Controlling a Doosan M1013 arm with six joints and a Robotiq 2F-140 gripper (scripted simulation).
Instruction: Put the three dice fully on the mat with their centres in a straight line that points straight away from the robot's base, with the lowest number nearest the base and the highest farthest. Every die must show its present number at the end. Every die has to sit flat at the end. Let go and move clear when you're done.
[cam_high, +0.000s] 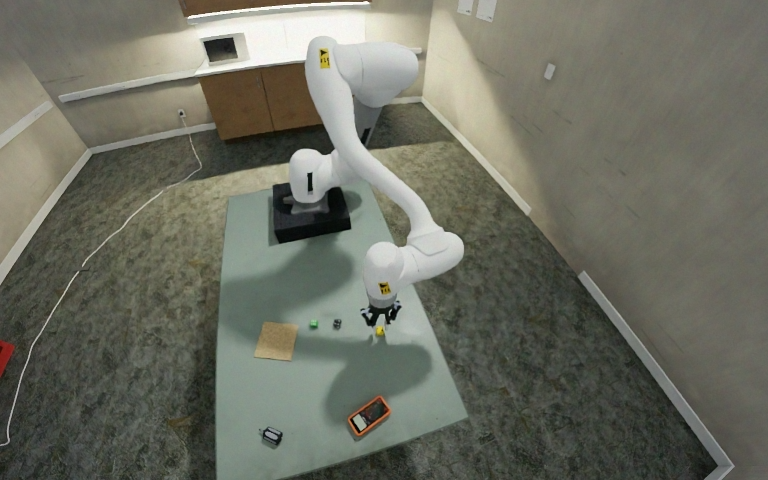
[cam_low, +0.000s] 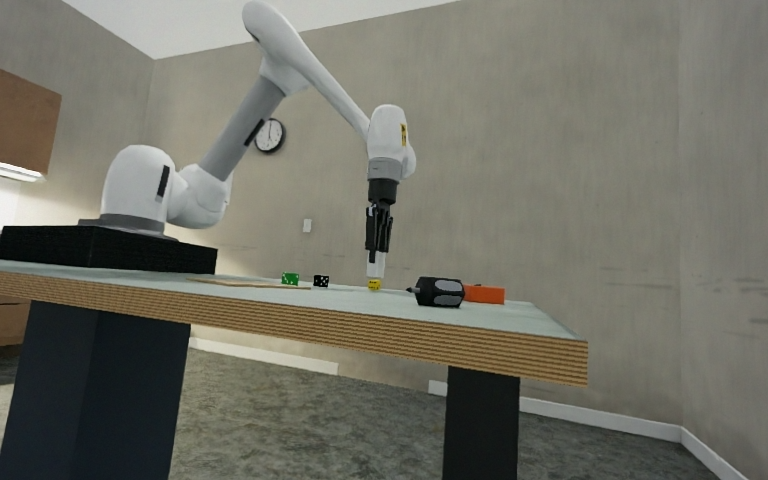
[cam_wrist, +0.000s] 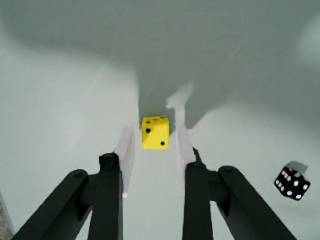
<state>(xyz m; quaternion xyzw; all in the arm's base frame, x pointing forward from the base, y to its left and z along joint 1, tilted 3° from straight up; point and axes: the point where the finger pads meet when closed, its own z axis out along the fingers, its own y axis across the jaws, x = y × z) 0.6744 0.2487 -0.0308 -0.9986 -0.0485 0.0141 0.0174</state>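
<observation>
The yellow die lies 5 cm below my hand. Round my hand: orange-cased handheld device 29 cm ahead, 8 cm to the right, 5 cm below; black die 15 cm to the right, 5 cm below, 5 cm behind; green die 24 cm to the right, 6 cm behind, 5 cm below.
</observation>
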